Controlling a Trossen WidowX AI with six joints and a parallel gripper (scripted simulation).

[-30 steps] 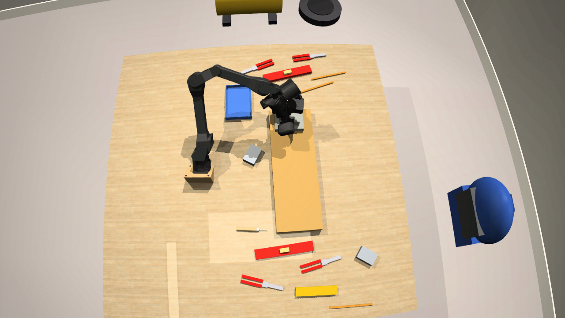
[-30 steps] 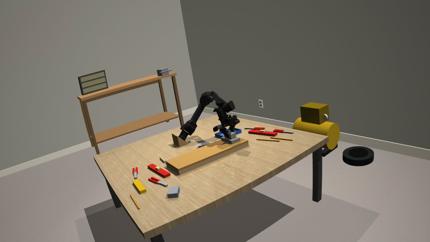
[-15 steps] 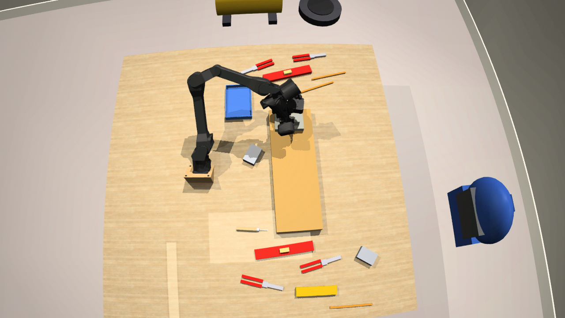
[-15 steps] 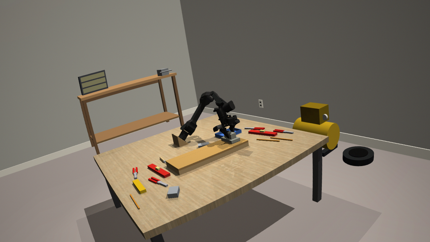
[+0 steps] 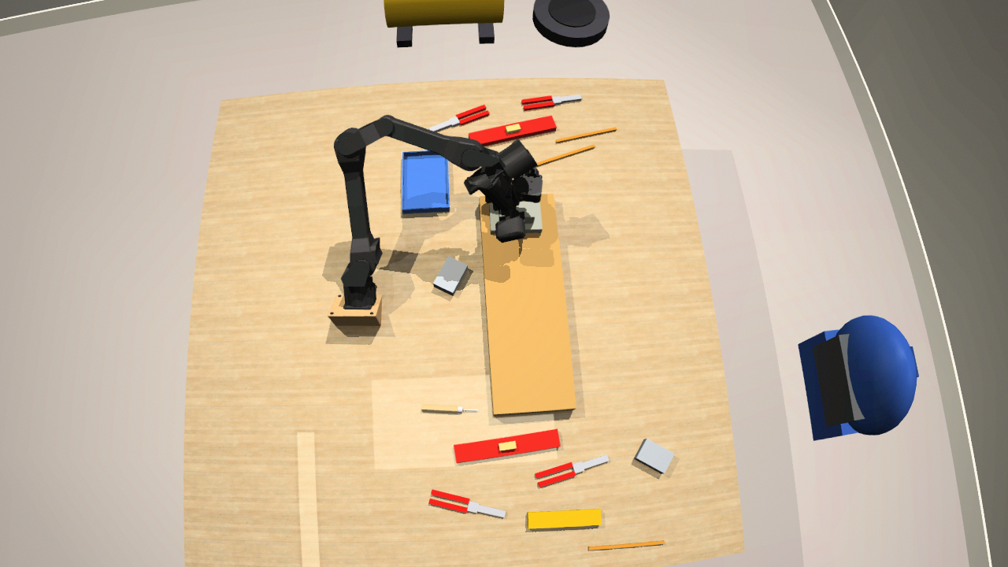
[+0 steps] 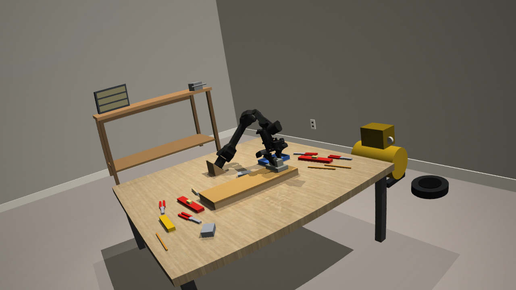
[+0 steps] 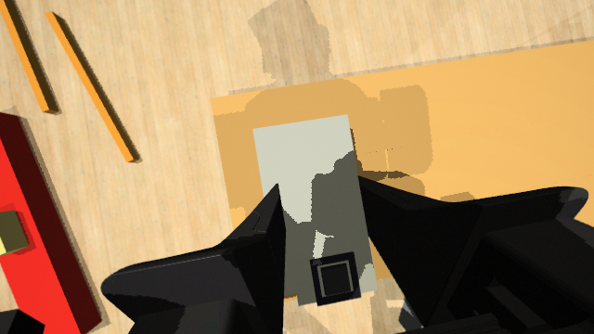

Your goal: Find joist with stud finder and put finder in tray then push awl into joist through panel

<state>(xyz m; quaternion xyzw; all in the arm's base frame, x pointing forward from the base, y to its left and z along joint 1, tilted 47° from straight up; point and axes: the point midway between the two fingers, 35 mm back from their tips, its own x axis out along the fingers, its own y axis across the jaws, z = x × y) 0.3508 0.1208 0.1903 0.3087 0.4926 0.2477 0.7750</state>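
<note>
Now: the stud finder 3 cm behind my gripper tip and 2 cm above it. The rest, counted from my gripper tip: yellow block 11 cm ahead, 69 cm to the right, 6 cm below; then awl 14 cm behind, 45 cm to the right, 6 cm below; then blue tray 24 cm behind, 11 cm to the left, 5 cm below.
</note>
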